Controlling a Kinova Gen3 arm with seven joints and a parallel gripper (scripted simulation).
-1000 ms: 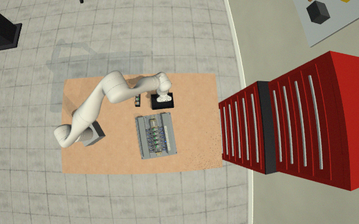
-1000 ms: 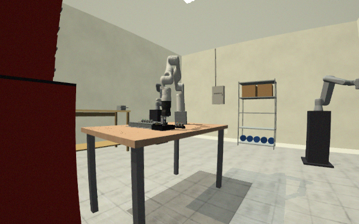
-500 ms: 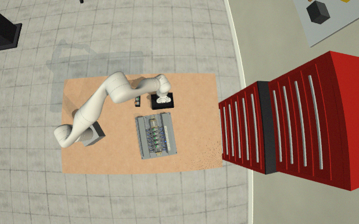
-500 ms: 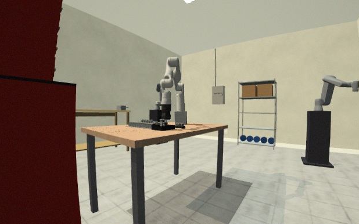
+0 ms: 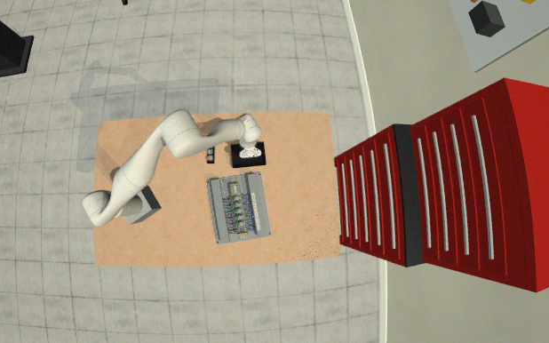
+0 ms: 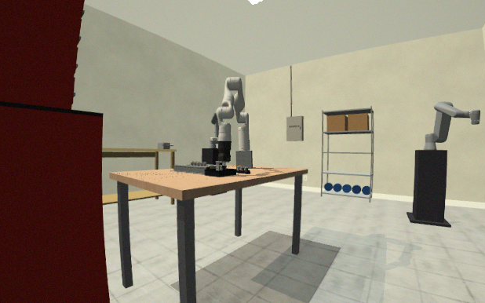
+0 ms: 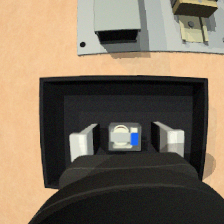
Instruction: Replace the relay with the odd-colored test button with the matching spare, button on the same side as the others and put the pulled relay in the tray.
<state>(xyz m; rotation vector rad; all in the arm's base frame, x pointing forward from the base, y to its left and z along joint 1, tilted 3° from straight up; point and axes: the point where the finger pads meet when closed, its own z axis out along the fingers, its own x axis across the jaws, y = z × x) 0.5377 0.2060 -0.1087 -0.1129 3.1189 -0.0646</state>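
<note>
The black tray lies 20 mm below my hand. Round my hand: small black spare holder 180 mm behind, 30 mm to the left, 30 mm below.
</note>
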